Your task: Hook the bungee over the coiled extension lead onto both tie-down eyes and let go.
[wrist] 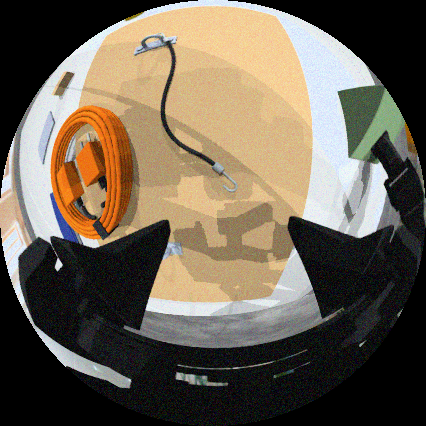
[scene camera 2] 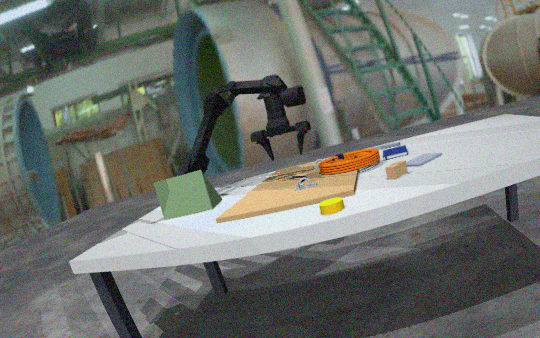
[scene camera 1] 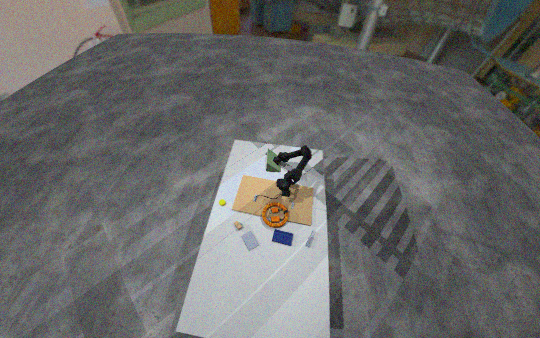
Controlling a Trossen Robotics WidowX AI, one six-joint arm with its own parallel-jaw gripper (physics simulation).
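Places are measured from the arm's base along level axes (x ahead, y left, z up), in centimetres.
Pixels of known places: gripper, fingertip midpoint: (wrist: 230,224) (scene camera 2: 287,157); arm's base, origin of the base link: (wrist: 380,144) (scene camera 2: 189,195) (scene camera 1: 276,160).
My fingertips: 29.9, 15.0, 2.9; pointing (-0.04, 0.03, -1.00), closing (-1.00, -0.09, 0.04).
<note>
For each thing: its top centre in the pictures, then the offset to it from my fingertips, as dx, dy, dz. Level surfaces: height alone.
- wooden board, its level: dz -6.3
- grey tie-down eye, middle of its top: (scene camera 2: 303,177) (scene camera 1: 255,196) +10.0, -22.5, -3.6
- second eye, middle of its top: (wrist: 155,259) (scene camera 1: 293,203) +8.1, +7.8, -3.6
- orange coiled lead, middle of its top: (wrist: 71,178) (scene camera 2: 348,155) (scene camera 1: 275,213) +20.4, -3.6, -3.3
- yellow disc, middle of its top: (scene camera 2: 330,201) (scene camera 1: 222,202) +21.3, -46.7, -5.6
- small wooden block, middle of its top: (scene camera 2: 395,163) (scene camera 1: 237,224) +35.8, -28.2, -4.5
- blue tray-like item, middle of its top: (wrist: 62,221) (scene camera 2: 394,150) (scene camera 1: 282,237) +35.4, +5.7, -6.3
- pale flat plate, middle of its top: (scene camera 2: 421,158) (scene camera 1: 249,240) +43.8, -16.5, -6.9
The bungee (wrist: 164,110) is a black cord lying on the wooden board (scene camera 1: 244,192) (scene camera 2: 250,209) (wrist: 260,100). One end reaches a grey tie-down eye (scene camera 1: 255,198) (scene camera 2: 305,185) (wrist: 152,46); how its hook sits there is too small to tell. Its other end has a free metal hook (wrist: 229,185) on the bare board. The second eye (scene camera 1: 293,205) (wrist: 174,249) is partly hidden by a finger in the wrist view. The orange coiled lead (scene camera 1: 264,215) (scene camera 2: 350,164) (wrist: 120,170) lies beside the cord, which does not cross it. My gripper (scene camera 2: 287,156) (wrist: 230,224) is open and empty above the board.
A green wedge-like block (scene camera 1: 272,162) (scene camera 2: 187,197) (wrist: 367,120) stands near the arm's base. A yellow disc (scene camera 1: 222,202) (scene camera 2: 331,206), small wooden block (scene camera 1: 238,225) (scene camera 2: 396,170) (wrist: 63,84), blue tray-like item (scene camera 1: 282,237) (scene camera 2: 395,152) and pale flat plate (scene camera 1: 250,240) (scene camera 2: 424,159) lie around the board.
</note>
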